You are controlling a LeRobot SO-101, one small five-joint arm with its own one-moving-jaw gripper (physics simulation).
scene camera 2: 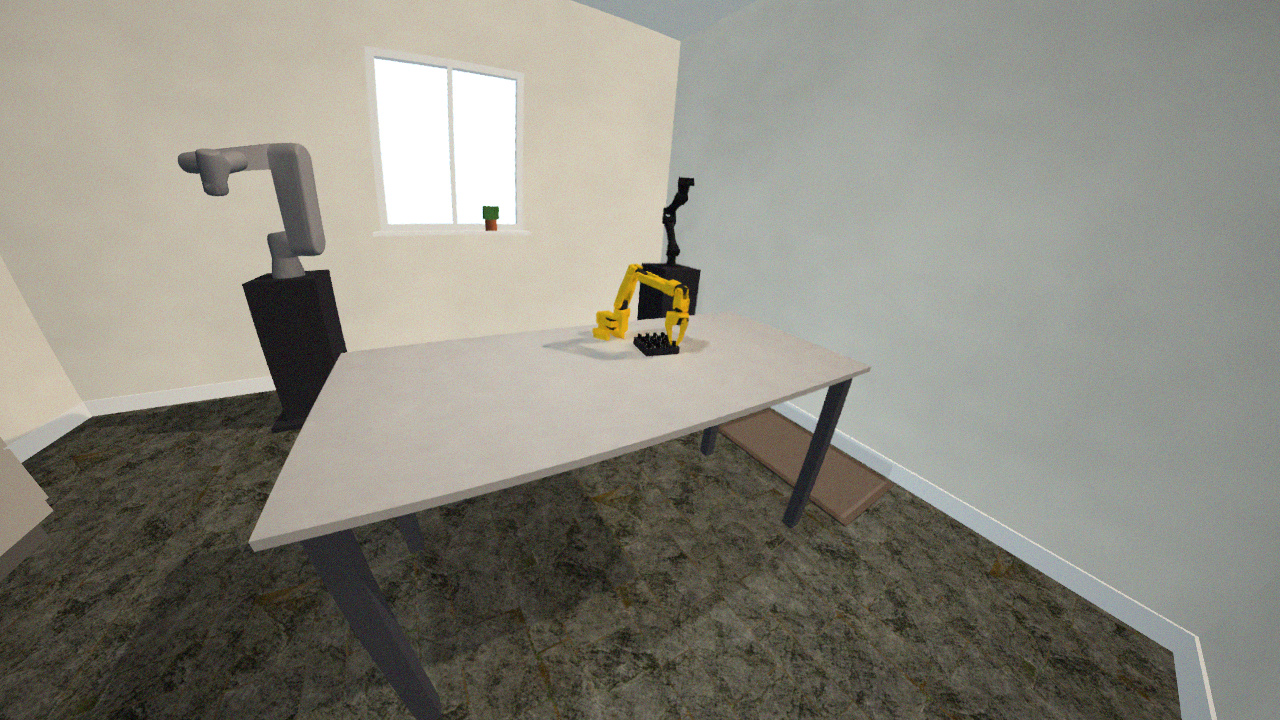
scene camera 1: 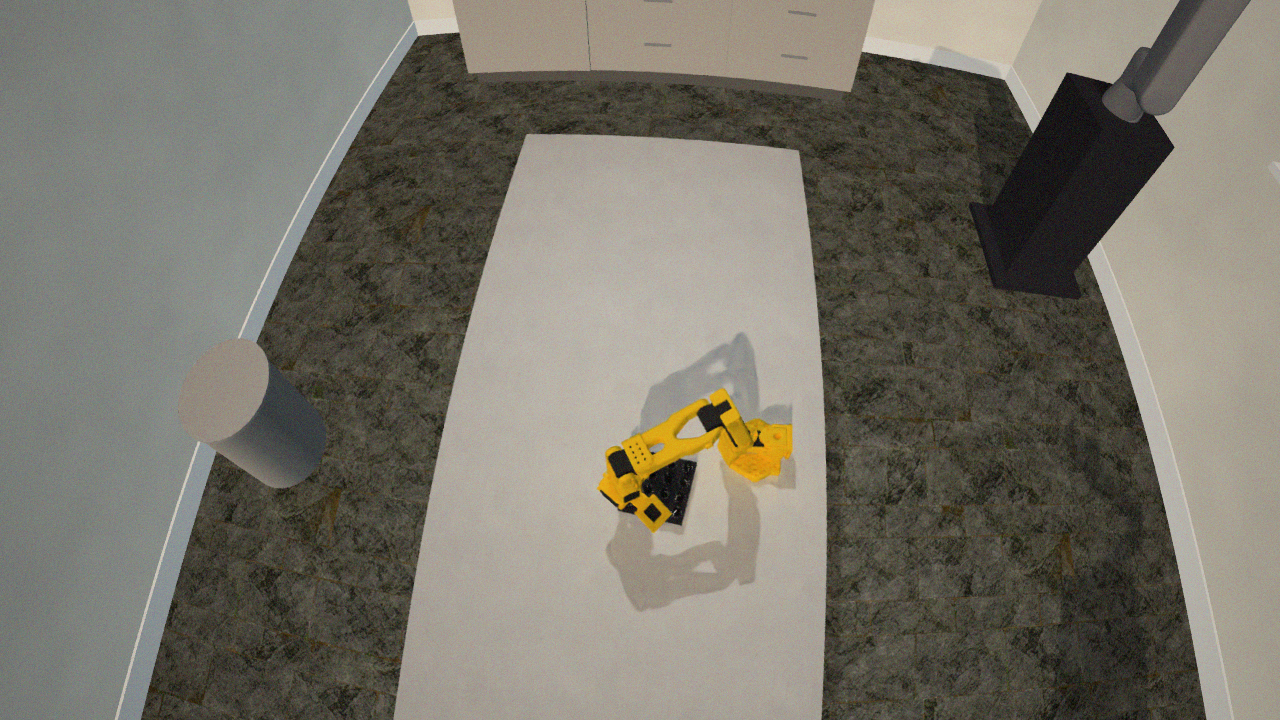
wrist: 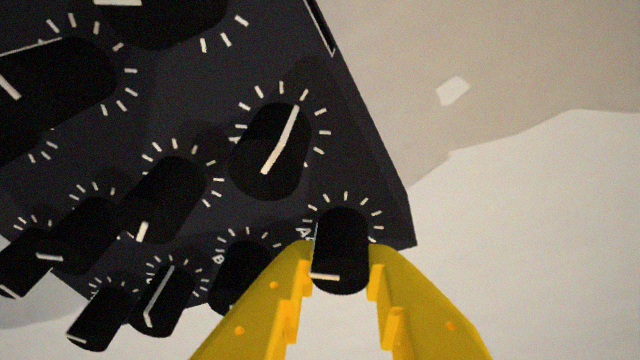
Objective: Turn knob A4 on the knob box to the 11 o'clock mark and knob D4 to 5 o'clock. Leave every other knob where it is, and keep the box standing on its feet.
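Places are measured from the arm's base along level axes (x right, y ahead, z up), in millimetres.
Pixels of known places: hand, tool point: (scene camera 2: pixel 672 343) (wrist: pixel 314 261); arm's base, link origin: (scene camera 2: pixel 611 337) (scene camera 1: pixel 744 450).
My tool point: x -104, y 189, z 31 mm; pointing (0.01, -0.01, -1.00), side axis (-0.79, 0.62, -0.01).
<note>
For each thing: its top centre in the pictures, then the offset to it from my tool point. Level surfaces: height alone.
- black knob box, top centre: (wrist: pixel 43 193) (scene camera 1: pixel 657 481) (scene camera 2: pixel 656 337) dy -46, dx +26, dz +7 mm
- Knob D4, top centre: (wrist: pixel 86 341) dy -13, dx +72, dz +7 mm
- neighbouring knob, top centre: (wrist: pixel 232 304) dy -4, dx +19, dz +7 mm
- pale table, surface height: dz -31 mm
The black knob box (scene camera 1: pixel 687 479) (scene camera 2: pixel 660 350) (wrist: pixel 370 170) rests flat on the table, partly under the arm in scene camera 1. My gripper (scene camera 2: pixel 675 342) (wrist: pixel 340 250) is shut on the corner knob, A4 (wrist: pixel 342 245), with a jaw pressed on each side. The A of its label shows; the digit is hard to read. Its white pointer runs to the left in the wrist view. Knob D4 (wrist: pixel 102 315), at the far end of the same row, lies apart from the jaws; its pointer is at lower left on its top.
A neighbouring knob (wrist: pixel 240 272) in the same row stands close beside the left jaw. Another knob (wrist: pixel 272 150) stands beyond the held one. The arm arches over the box from its base (scene camera 1: pixel 756 452) (scene camera 2: pixel 610 324) on the pale table (scene camera 1: pixel 626 268) (scene camera 2: pixel 501 411).
</note>
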